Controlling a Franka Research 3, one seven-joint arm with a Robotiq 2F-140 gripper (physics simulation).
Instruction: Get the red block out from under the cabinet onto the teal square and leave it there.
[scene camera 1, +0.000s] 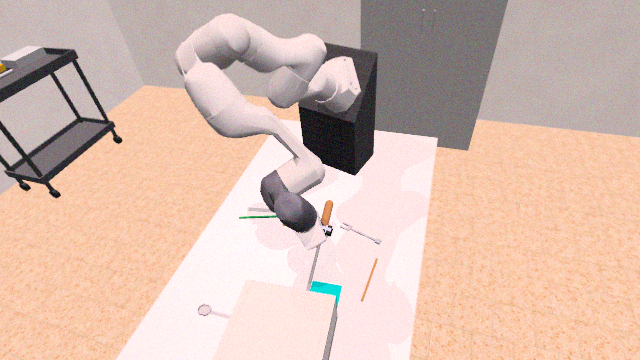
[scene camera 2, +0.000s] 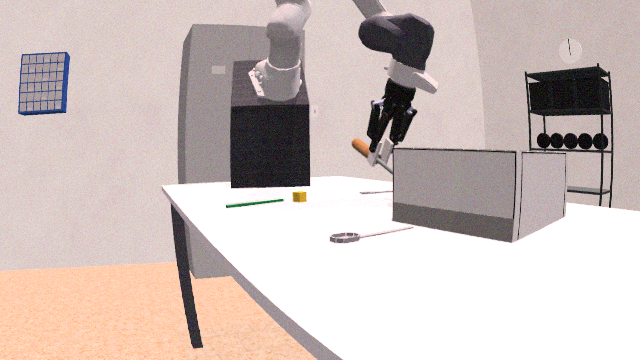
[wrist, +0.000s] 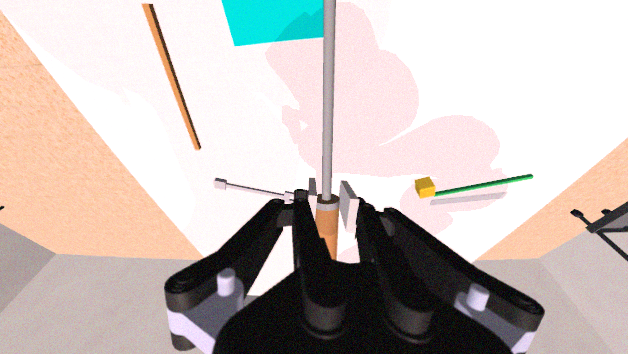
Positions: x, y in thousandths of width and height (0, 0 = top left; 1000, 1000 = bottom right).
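Note:
There's a cabinet (scene camera 2: 740, 535) that I can see, and my own gripper (scene camera 2: 588, 454) is visible as well. The wrist gives me another look at that gripper (wrist: 520, 541).

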